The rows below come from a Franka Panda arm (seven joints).
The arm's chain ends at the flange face. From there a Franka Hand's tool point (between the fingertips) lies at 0.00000 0.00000 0.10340 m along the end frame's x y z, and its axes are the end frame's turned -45 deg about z.
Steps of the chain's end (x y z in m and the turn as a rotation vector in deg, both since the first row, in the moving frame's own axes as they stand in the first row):
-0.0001 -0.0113 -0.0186 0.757 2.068 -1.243
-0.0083 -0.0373 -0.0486 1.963 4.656 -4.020
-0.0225 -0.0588 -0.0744 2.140 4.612 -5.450
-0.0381 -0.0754 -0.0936 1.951 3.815 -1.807
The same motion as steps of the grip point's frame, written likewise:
0.0115 -0.0064 -0.0187 -0.927 1.998 -1.243
0.0291 -0.0291 -0.0490 -1.904 4.680 -4.020
0.0344 -0.0548 -0.0748 -1.748 4.774 -5.450
0.0338 -0.0780 -0.0939 -1.318 4.077 -1.807

